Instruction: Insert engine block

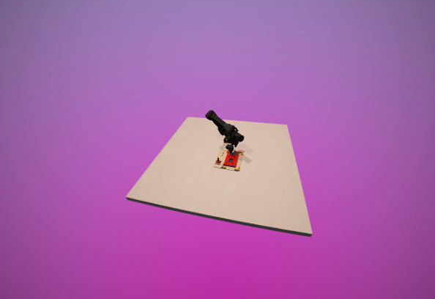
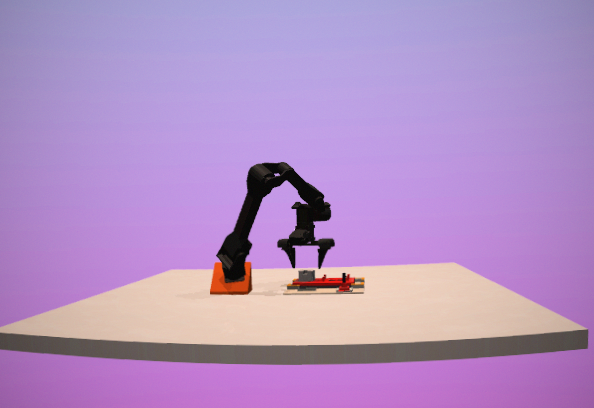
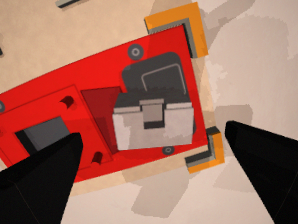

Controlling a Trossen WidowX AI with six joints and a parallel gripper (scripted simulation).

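Right now my gripper tip is 2 cm above the grey engine block.
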